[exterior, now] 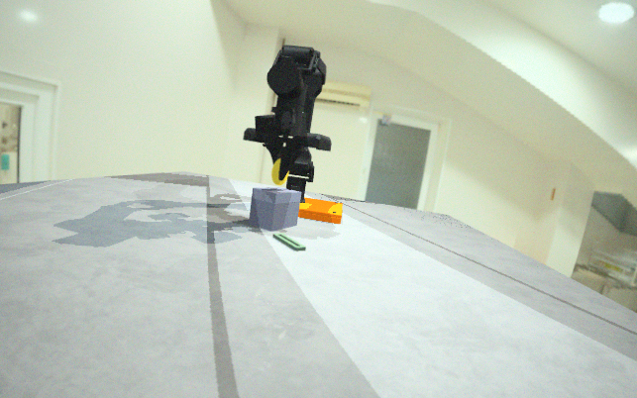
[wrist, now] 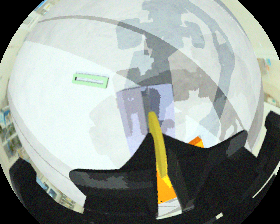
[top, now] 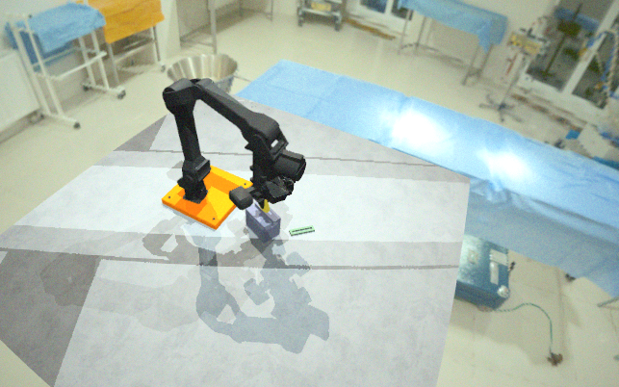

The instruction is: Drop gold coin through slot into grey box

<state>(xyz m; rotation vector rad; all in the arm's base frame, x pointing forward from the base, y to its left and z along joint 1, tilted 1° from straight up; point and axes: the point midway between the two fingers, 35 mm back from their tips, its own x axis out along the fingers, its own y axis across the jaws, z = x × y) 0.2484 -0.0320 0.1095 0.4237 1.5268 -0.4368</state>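
Now: the gold coin 20 mm above my gripper tip.
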